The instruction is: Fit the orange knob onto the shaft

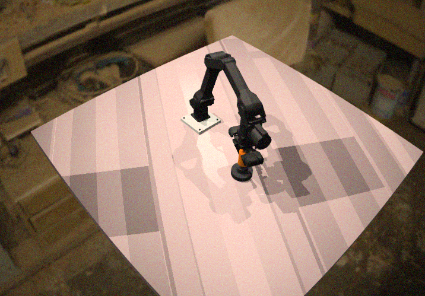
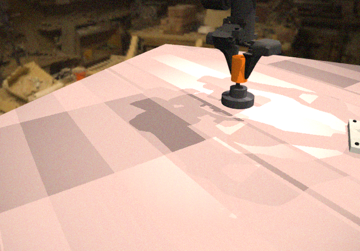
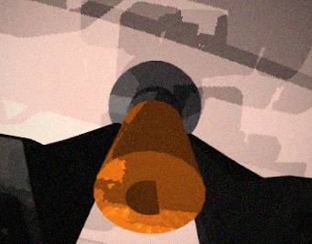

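My gripper tip is 20 mm below the orange knob. Round my gripper tip: pedestal 40 mm below.
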